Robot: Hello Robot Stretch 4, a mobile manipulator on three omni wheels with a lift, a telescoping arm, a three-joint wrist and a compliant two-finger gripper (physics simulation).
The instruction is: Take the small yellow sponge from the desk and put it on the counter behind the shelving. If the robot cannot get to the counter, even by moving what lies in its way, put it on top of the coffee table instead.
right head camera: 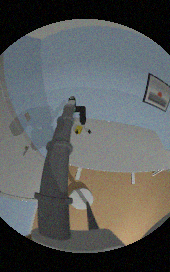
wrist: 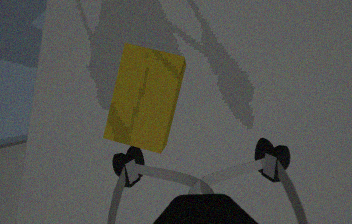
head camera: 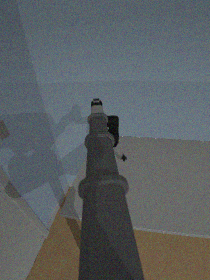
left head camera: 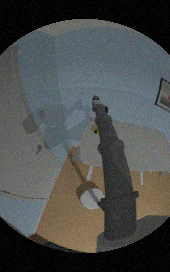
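Seen in the pictures: gripper, fingertip midpoint: point(right head camera: 82, 133) point(wrist: 197, 154); robot's base at its link origin: point(right head camera: 81, 197) point(left head camera: 91, 197).
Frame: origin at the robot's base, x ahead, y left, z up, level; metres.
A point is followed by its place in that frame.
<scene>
The small yellow sponge point(left head camera: 95, 129) point(right head camera: 78, 129) @(z 0.967, x 0.756, y -0.040 m) point(wrist: 145, 97) @(z 0.967, x 0.787, y -0.041 m) lies on the pale desk point(head camera: 170, 185) @(z 0.922, x 0.496, y -0.390 m) point(left head camera: 142, 147) @(z 0.922, x 0.484, y -0.583 m) point(right head camera: 120, 150) @(z 0.922, x 0.453, y -0.469 m) point(wrist: 310, 75) @(z 0.922, x 0.799, y -0.223 m), near the desk's left edge. In the wrist view it is slightly tilted, beyond the left fingertip and left of the middle. My gripper point(right head camera: 84, 131) @(z 0.940, x 0.719, y -0.089 m) point(wrist: 197, 154) @(z 0.940, x 0.719, y -0.089 m) is open, with its fingers wide apart and nothing between them. It hangs over the desk, and its shadow falls on the desk and partly on the sponge. In the head camera view the arm hides the sponge. The counter, shelving and coffee table cannot be made out.
A pale door with a handle point(left head camera: 39, 148) @(z 0.903, x 0.512, y 0.642 m) point(right head camera: 26, 150) @(z 0.845, x 0.534, y 0.691 m) stands at the left. A white-topped round object point(left head camera: 92, 199) @(z 0.187, x -0.021, y -0.005 m) point(right head camera: 81, 199) @(z 0.187, x -0.020, y -0.015 m) stands on the wooden floor before the desk. A blue wall rises behind the desk, with a framed picture point(left head camera: 164, 95) @(z 1.551, x 0.856, y -1.064 m) point(right head camera: 157, 93) @(z 1.558, x 0.834, y -1.149 m) at right.
</scene>
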